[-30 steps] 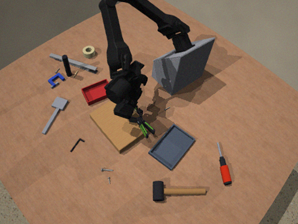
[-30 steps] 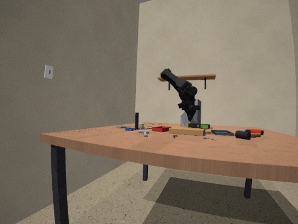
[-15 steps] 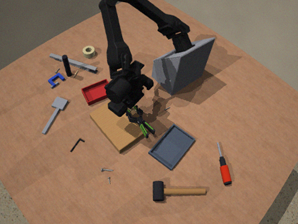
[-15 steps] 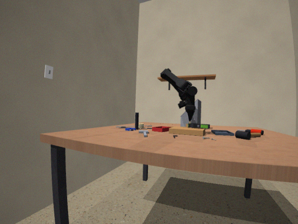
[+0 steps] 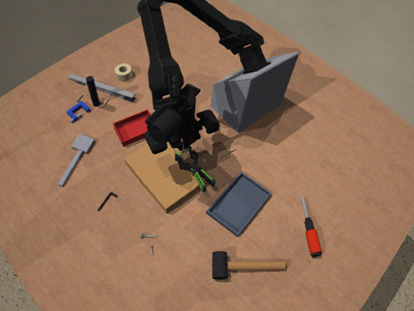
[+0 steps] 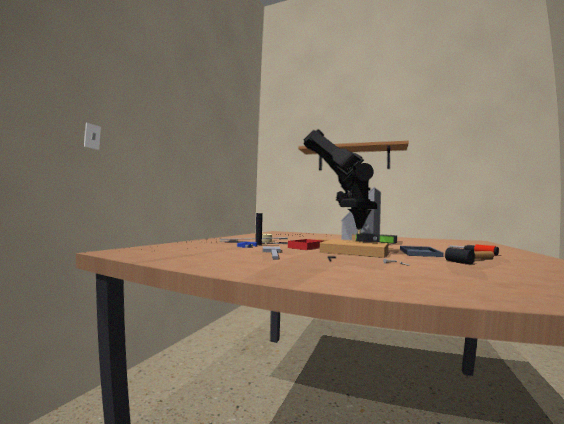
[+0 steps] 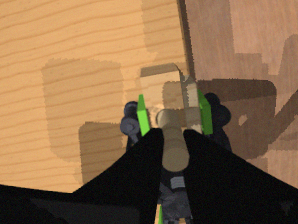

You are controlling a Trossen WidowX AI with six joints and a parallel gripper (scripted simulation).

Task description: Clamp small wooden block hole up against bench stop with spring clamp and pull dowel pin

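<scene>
My hand is 4 cm above the dowel pin. From my hand the other things lie so: small wooden block (7 cm below); wooden board (6 cm ahead, 9 cm below); bench stop (1 cm behind, 7 cm below).
</scene>
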